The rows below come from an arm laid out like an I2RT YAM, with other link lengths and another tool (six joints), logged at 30 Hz.
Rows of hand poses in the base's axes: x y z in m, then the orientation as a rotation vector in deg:
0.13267, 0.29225, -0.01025, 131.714, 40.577, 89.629
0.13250, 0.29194, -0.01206, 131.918, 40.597, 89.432
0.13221, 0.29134, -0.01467, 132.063, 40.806, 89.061
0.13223, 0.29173, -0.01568, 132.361, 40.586, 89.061
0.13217, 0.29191, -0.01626, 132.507, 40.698, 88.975
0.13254, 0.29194, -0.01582, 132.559, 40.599, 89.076
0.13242, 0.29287, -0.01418, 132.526, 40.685, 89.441
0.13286, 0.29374, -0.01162, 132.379, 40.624, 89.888
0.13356, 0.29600, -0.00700, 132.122, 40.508, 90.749
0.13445, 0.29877, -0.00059, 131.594, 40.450, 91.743
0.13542, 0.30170, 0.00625, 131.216, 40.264, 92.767
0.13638, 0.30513, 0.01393, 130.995, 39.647, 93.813
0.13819, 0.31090, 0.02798, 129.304, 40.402, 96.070
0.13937, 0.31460, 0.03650, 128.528, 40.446, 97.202
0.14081, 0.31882, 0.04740, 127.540, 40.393, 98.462
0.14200, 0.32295, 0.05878, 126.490, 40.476, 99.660
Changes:
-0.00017, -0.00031, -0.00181, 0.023, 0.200, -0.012
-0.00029, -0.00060, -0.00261, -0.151, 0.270, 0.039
0.00002, 0.00039, -0.00101, 0.244, 0.131, -0.080
-0.00006, 0.00018, -0.00058, 0.030, 0.134, 0.077
0.00037, 0.00003, 0.00044, 0.111, -0.029, -0.019
-0.00012, 0.00093, 0.00164, 0.167, -0.162, 0.180
0.00044, 0.00087, 0.00256, 0.165, -0.280, 0.086
0.00070, 0.00226, 0.00462, 0.337, -0.523, 0.174
0.00089, 0.00277, 0.00641, 0.224, -0.719, 0.201
0.00097, 0.00293, 0.00684, 0.371, -0.663, 0.165
0.00096, 0.00343, 0.00768, 0.581, -0.641, -0.071
0.00181, 0.00577, 0.01405, 0.041, -1.766, 0.945
0.00118, 0.00370, 0.00852, 0.153, -0.885, 0.281
0.00144, 0.00422, 0.01090, 0.125, -1.067, 0.222
0.00119, 0.00413, 0.01138, 0.030, -1.057, 0.279

